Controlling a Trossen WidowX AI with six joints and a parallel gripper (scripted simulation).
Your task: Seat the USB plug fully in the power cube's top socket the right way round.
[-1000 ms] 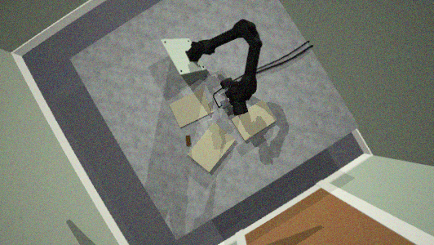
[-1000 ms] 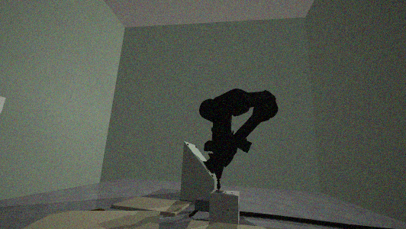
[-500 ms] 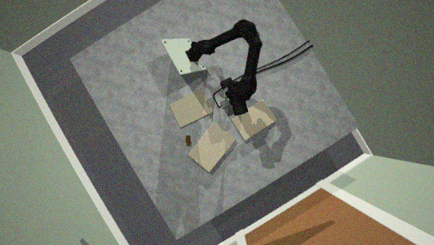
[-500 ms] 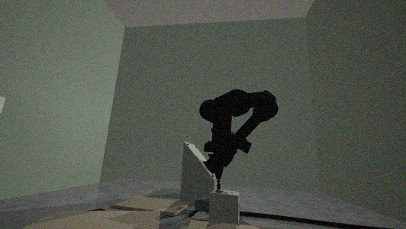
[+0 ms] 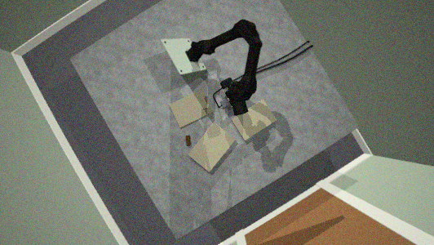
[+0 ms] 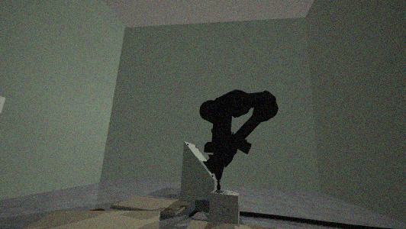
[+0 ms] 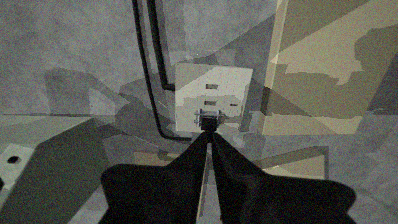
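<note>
The dark USB plug is 20 mm below my gripper tip. Also, from my gripper tip: brown object (100 mm ahead, 330 mm to the right, 100 mm below).
</note>
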